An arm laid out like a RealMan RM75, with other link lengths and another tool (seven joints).
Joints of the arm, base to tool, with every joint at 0 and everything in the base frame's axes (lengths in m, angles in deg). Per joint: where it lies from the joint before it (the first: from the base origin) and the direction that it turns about. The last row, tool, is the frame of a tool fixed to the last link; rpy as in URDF.
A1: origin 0 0 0.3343 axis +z
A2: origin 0 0 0 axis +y
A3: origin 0 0 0.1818 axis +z
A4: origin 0 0 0 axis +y
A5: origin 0 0 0.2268 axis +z
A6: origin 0 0 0 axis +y
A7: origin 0 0 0.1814 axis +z
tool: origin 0.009 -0.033 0.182 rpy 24.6 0 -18.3
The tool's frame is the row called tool.
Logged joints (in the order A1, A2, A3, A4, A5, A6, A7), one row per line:
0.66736, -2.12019, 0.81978, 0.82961, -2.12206, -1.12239, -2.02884
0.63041, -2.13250, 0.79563, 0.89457, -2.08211, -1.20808, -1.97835
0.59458, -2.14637, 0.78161, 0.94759, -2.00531, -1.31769, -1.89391
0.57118, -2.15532, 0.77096, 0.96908, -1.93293, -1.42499, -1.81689
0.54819, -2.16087, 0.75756, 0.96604, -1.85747, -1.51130, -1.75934
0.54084, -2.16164, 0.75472, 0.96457, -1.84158, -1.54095, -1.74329
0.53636, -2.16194, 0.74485, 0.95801, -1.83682, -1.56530, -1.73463
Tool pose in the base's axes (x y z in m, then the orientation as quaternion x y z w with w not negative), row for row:
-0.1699, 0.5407, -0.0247, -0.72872, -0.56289, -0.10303, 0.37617
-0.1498, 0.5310, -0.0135, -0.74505, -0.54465, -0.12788, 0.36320
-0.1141, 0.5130, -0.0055, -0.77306, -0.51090, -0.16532, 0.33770
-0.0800, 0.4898, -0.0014, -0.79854, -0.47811, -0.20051, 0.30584
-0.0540, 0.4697, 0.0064, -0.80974, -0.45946, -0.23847, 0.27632
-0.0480, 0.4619, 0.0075, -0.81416, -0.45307, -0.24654, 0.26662
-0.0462, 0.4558, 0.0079, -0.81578, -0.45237, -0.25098, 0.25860
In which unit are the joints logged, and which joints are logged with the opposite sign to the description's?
The joints are logged in radians. Opposite sign: A1, A5, A6.
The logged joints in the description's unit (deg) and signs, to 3 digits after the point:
-38.237, -121.478, 46.970, 47.533, 121.585, 64.308, -116.244
-36.120, -122.183, 45.586, 51.255, 119.296, 69.218, -113.351
-34.067, -122.978, 44.783, 54.293, 114.896, 75.498, -108.513
-32.726, -123.491, 44.173, 55.524, 110.749, 81.646, -104.100
-31.409, -123.809, 43.405, 55.350, 106.425, 86.591, -100.803
-30.988, -123.853, 43.242, 55.266, 105.515, 88.290, -99.883
-30.731, -123.870, 42.677, 54.890, 105.242, 89.685, -99.387

